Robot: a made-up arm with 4 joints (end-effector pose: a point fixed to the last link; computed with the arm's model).
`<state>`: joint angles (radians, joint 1 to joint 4).
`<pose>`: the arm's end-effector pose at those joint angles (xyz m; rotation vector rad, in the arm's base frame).
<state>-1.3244 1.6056 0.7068 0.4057</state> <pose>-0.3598 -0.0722 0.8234 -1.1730 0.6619 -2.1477</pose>
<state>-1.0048 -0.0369 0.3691 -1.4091</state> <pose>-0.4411 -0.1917 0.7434 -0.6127 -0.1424 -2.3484</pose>
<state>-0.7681 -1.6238 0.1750 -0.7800</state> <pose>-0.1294 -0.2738 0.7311 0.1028 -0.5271 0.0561</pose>
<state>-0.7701 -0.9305 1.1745 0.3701</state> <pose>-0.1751 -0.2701 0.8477 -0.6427 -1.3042 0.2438</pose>
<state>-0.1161 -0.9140 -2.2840 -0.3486</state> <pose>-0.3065 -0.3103 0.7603 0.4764 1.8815 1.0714</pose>
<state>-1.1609 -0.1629 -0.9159 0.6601</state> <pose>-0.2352 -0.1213 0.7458 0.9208 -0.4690 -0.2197</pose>
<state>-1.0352 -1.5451 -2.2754 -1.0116</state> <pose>-0.3399 -0.2964 0.7270 -0.0590 1.6337 0.7748</pose>
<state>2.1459 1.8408 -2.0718 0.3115</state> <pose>-0.2195 -0.1156 0.7814 1.2142 1.2352 0.6226</pose>
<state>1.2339 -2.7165 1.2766 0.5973</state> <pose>-0.2235 -0.1724 0.8779 -1.8798 0.5070 -1.2897</pose>
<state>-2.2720 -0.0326 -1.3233 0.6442</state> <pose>-0.1671 -0.0792 0.7659 0.9307 -1.1548 -1.2172</pose>
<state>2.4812 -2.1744 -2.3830 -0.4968</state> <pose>-0.1537 0.0394 0.7411 1.6591 0.3886 -0.7118</pose>
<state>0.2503 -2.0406 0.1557 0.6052</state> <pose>-0.2188 -0.1305 0.7746 1.0807 -0.4835 2.7162</pose>
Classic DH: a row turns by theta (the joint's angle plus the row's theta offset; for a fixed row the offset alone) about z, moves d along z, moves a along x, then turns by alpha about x. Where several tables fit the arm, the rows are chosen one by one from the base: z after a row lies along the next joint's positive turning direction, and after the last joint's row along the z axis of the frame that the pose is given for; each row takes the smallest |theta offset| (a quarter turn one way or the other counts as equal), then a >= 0, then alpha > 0; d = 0 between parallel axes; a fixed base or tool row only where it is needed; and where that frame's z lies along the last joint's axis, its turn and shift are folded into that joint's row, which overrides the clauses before.
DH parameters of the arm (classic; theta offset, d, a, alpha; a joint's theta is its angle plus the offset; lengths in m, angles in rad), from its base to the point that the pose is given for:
base (fixed): 0.635 0 -0.236 0
joint 1: 0.3572 0.6853 -0.0695 -2.9707
joint 2: -1.5408 -0.1482 -0.0071 1.241
joint 3: -0.0926 0.0798 0.0108 1.7934
joint 4: -1.2861 0.1446 -0.0108 -0.5298
tool (fixed): -1.1595 -0.229 0 0

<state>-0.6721 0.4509 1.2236 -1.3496</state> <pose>-0.4468 -0.1959 0.7959 -1.3592 -1.0062 -2.4550</pose>
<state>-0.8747 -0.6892 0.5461 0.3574</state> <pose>-0.1934 -0.2657 0.7846 -0.3019 -0.8325 0.0953</pose>
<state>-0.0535 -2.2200 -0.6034 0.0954</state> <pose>-0.2063 -0.1524 0.7118 0.5108 0.3345 2.4163</pose>
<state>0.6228 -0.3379 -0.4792 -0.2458</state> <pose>-0.0993 -0.2423 0.6934 0.2367 0.1784 0.9003</pose>
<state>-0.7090 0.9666 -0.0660 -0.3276</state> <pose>-0.3820 -0.1932 0.7395 -0.3313 -0.0247 -1.8629</pose>
